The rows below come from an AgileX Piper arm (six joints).
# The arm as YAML. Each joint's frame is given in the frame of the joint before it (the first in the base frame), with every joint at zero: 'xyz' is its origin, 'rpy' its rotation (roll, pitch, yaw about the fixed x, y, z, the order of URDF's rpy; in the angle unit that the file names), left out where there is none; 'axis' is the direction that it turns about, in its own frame. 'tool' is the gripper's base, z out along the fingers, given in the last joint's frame.
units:
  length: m
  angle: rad
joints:
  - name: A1
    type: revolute
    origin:
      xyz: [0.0, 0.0, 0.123]
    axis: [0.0, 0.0, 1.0]
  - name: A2
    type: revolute
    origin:
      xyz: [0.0, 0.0, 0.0]
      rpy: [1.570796, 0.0, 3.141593]
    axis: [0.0, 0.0, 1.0]
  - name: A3
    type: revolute
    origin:
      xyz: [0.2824, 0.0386, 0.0]
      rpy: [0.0, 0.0, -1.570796]
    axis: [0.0, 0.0, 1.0]
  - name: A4
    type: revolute
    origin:
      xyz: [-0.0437, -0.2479, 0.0]
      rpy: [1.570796, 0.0, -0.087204]
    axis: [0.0, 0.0, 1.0]
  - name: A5
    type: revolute
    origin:
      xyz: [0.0, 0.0, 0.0]
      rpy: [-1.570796, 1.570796, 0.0]
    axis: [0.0, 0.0, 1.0]
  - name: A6
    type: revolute
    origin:
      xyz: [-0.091, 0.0, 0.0]
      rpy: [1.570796, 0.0, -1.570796]
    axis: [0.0, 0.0, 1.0]
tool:
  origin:
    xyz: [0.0, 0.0, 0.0]
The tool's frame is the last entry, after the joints.
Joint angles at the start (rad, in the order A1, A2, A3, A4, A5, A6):
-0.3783 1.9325 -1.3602 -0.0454 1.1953 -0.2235
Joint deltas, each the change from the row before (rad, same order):
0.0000 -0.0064 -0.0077 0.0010 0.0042 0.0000
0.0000 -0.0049 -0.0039 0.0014 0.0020 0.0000
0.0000 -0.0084 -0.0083 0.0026 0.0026 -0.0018
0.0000 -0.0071 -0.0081 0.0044 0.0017 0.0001
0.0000 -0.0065 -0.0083 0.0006 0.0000 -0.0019
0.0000 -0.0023 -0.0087 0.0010 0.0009 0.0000
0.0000 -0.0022 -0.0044 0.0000 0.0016 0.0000
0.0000 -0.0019 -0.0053 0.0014 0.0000 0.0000
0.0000 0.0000 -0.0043 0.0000 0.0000 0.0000
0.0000 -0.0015 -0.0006 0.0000 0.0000 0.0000
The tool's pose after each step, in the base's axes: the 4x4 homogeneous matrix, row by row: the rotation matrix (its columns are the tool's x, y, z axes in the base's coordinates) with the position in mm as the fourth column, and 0 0 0 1 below. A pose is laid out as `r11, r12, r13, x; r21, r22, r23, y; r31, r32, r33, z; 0, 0, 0, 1`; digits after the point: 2 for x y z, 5 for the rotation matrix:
-0.98497, 0.13531, -0.10739, 332.07; 0.13630, 0.99067, -0.00183, -136.03; 0.10614, -0.01644, -0.99422, 189.62; 0, 0, 0, 1
-0.98556, 0.13613, -0.10066, 332.29; 0.13714, 0.99055, -0.00313, -135.99; 0.09928, -0.01689, -0.99492, 192.27; 0, 0, 0, 1
-0.98693, 0.13582, -0.08677, 332.99; 0.13686, 0.99057, -0.00608, -136.03; 0.08513, -0.01788, -0.99621, 197.19; 0, 0, 0, 1
-0.98774, 0.13807, -0.07282, 333.80; 0.13896, 0.99027, -0.00724, -135.96; 0.07112, -0.01727, -0.99732, 201.61; 0, 0, 0, 1
-0.98886, 0.13670, -0.05890, 334.67; 0.13764, 0.99041, -0.01217, -136.25; 0.05667, -0.02014, -0.99819, 205.88; 0, 0, 0, 1
-0.98930, 0.13732, -0.04920, 335.83; 0.13821, 0.99029, -0.01503, -136.62; 0.04666, -0.02167, -0.99868, 208.75; 0, 0, 0, 1
-0.98950, 0.13748, -0.04457, 336.20; 0.13834, 0.99024, -0.01689, -136.77; 0.04181, -0.02288, -0.99886, 210.60; 0, 0, 0, 1
-0.98970, 0.13818, -0.03742, 336.91; 0.13893, 0.99013, -0.01833, -136.92; 0.03452, -0.02334, -0.99913, 212.54; 0, 0, 0, 1
-0.98983, 0.13827, -0.03342, 337.57; 0.13898, 0.99009, -0.01991, -137.19; 0.03034, -0.02436, -0.99924, 213.56; 0, 0, 0, 1
-0.98989, 0.13832, -0.03147, 337.54; 0.13900, 0.99008, -0.02069, -137.17; 0.02830, -0.02485, -0.99929, 214.25; 0, 0, 0, 1

